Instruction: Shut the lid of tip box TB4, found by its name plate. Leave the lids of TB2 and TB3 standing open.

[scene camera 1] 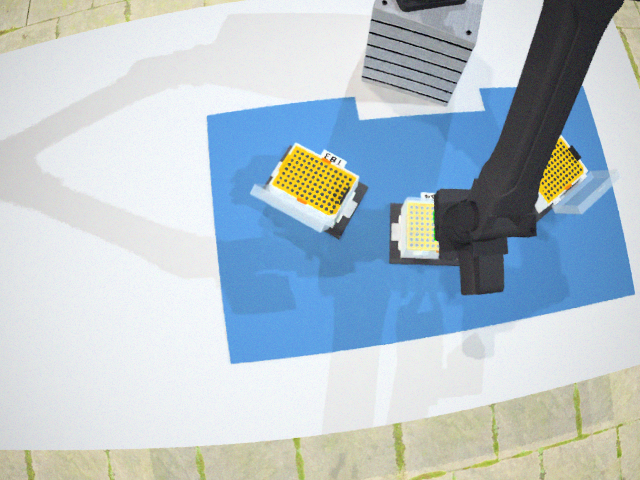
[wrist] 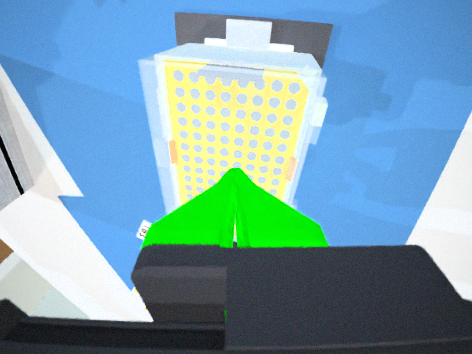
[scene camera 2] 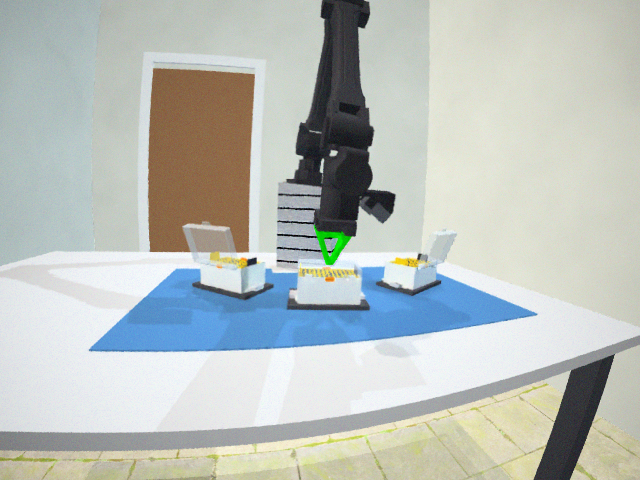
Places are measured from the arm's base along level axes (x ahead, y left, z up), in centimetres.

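Pixels of known places: gripper, fingertip midpoint: [scene camera 1: 444, 228] [wrist: 235, 177] [scene camera 2: 329, 264]; arm's base, link origin: [scene camera 2: 307, 186].
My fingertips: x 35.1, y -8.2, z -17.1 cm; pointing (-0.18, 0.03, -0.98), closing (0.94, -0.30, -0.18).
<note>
For each thing: its top centre in the pictures, then the offset to it from my fingertips. Level surfaces: height alone.
- Tip box TB4, top centre: [wrist: 204, 174] [scene camera 1: 443, 217] [scene camera 2: 328, 262] dx -1.8, dy +0.5, dz +0.0 cm
- box TB2, top centre: [scene camera 2: 408, 258] dx -5.1, dy +25.2, dz -1.1 cm
- blue mat, surface height: dz -7.7 cm
- white table, surface height: dz -8.0 cm
Tip box TB4 [scene camera 1: 413, 253] [scene camera 2: 328, 292] stands in the middle; its name plate [scene camera 1: 428, 195] is partly hidden by the arm. Its clear lid [scene camera 2: 310, 265] [wrist: 154, 105] lies down over the yellow rack. My gripper [scene camera 2: 330, 262] [wrist: 235, 177] is shut and empty, its green tips at the lid's top; whether they touch is hard to tell. TB3 [scene camera 1: 314, 180] [scene camera 2: 222, 277] is at the left, its lid [scene camera 1: 289, 207] [scene camera 2: 211, 241] standing open. At the right, the box TB2 [scene camera 1: 562, 170] [scene camera 2: 408, 276] also has its lid [scene camera 1: 584, 196] [scene camera 2: 443, 244] open. TB2's plate is hidden.
The boxes stand on dark bases on a blue mat [scene camera 1: 279, 335] [scene camera 2: 170, 335]. A grey ribbed pedestal [scene camera 1: 418, 56] [scene camera 2: 294, 227] stands behind them. The arm's upper link passes over TB2's left part in the first scene view. The white table [scene camera 1: 103, 335] [scene camera 2: 77, 392] surrounds the mat.
</note>
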